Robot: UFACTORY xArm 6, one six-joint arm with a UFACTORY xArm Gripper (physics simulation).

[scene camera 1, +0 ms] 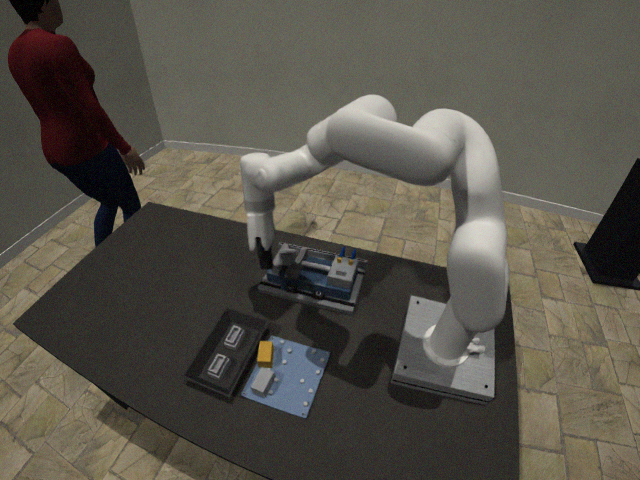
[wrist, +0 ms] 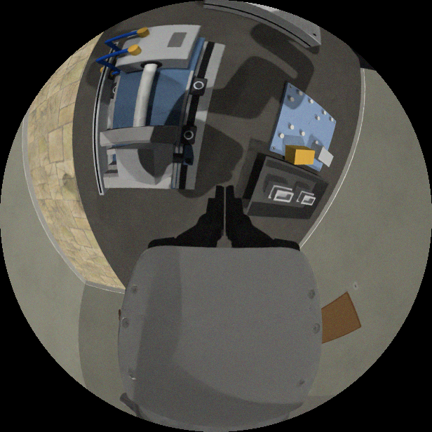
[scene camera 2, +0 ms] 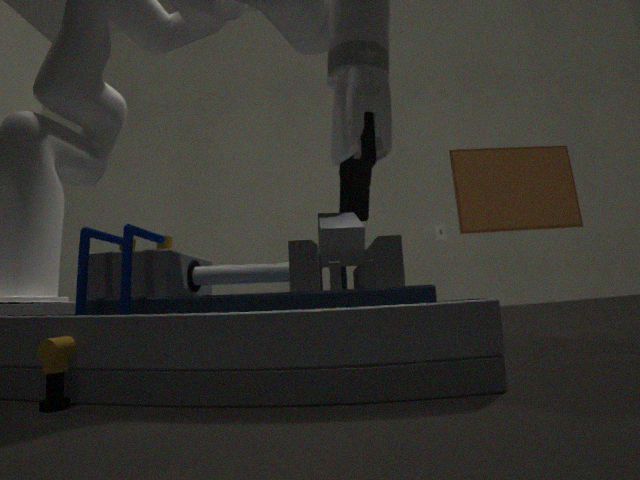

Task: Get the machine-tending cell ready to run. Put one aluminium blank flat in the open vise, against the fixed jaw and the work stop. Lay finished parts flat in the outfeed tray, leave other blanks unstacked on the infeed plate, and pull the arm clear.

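Places are measured from the arm's base along level axes (x ahead, y left, z up), in millimetres.
Where they show: gripper, fingertip midpoint: [scene camera 1: 267,267]; arm's base, link origin: [scene camera 1: 446,345] [scene camera 2: 22,304].
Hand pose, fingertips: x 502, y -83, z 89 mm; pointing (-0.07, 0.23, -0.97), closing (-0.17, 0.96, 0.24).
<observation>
Things, the pixels of their top centre, and the offset from my fingertips. "*": a spot on its surface instead.
- vise, top centre: [scene camera 2: 259,247] [scene camera 1: 312,258] 97 mm back, 107 mm right, 45 mm down
- outfeed tray, surface spot: [scene camera 1: 205,384] * 57 mm ahead, 324 mm left, 105 mm down
- infeed plate, top centre: [scene camera 1: 286,373] 117 mm back, 223 mm left, 136 mm down
- yellow block, top centre: [scene camera 1: 264,351] 52 mm back, 192 mm left, 100 mm down
My gripper [scene camera 1: 265,262] [scene camera 2: 355,214] [wrist: 224,197] is shut and empty, beside the jaw end of the vise [scene camera 1: 311,280] [scene camera 2: 258,302] [wrist: 167,97]; in scene camera 2 its tips overlap the block's top. A grey blank [scene camera 1: 284,254] [scene camera 2: 341,242] [wrist: 144,165] sits high between the moving jaw [scene camera 2: 303,266] and fixed jaw [scene camera 2: 383,263], apparently tilted; contact with the stop is unclear. Two finished parts [scene camera 1: 233,335] [scene camera 1: 218,365] [wrist: 283,195] [wrist: 307,199] lie apart in the outfeed tray [scene camera 1: 205,384] [wrist: 270,210]. A grey blank [scene camera 1: 263,381] [wrist: 325,156] is on the infeed plate [scene camera 1: 289,397] [wrist: 302,120].
A yellow block [scene camera 1: 265,353] [wrist: 300,155] stands on the infeed plate's tray-side edge. Blue hoses [scene camera 2: 126,268] rise at the vise's cylinder end. The arm's base plate [scene camera 1: 429,382] stands at the right. A person [scene camera 1: 62,103] stands beyond the table's far left edge.
</observation>
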